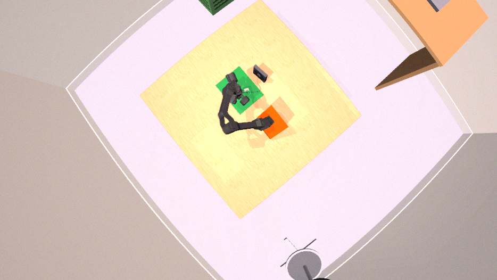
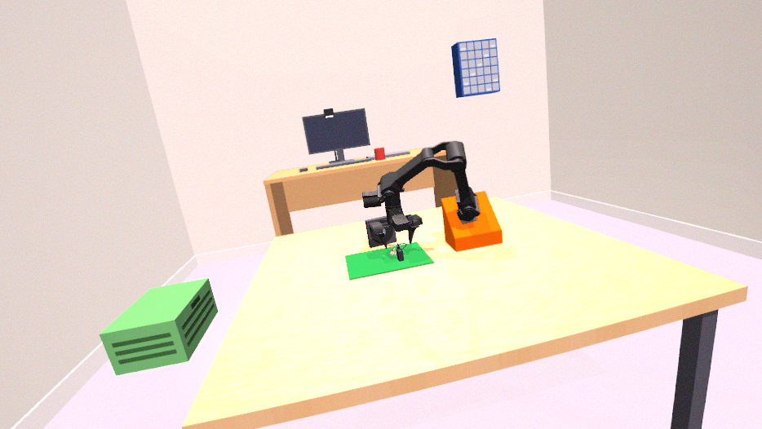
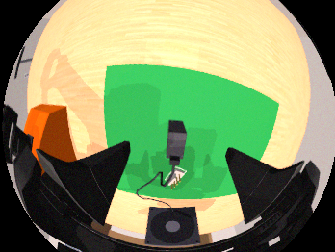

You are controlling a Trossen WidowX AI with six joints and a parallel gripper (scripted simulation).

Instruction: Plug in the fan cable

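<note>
Now: the dark fan plug 4 cm below my gripper tip and 1 cm to the right of it. Also, from my gripper tip: green board: 7 cm below, 5 cm to the right, 4 cm ahead; then white four-pin header: 9 cm to the right, 6 cm below, 1 cm ahead; then black fan: 23 cm to the right, 2 cm ahead.
</note>
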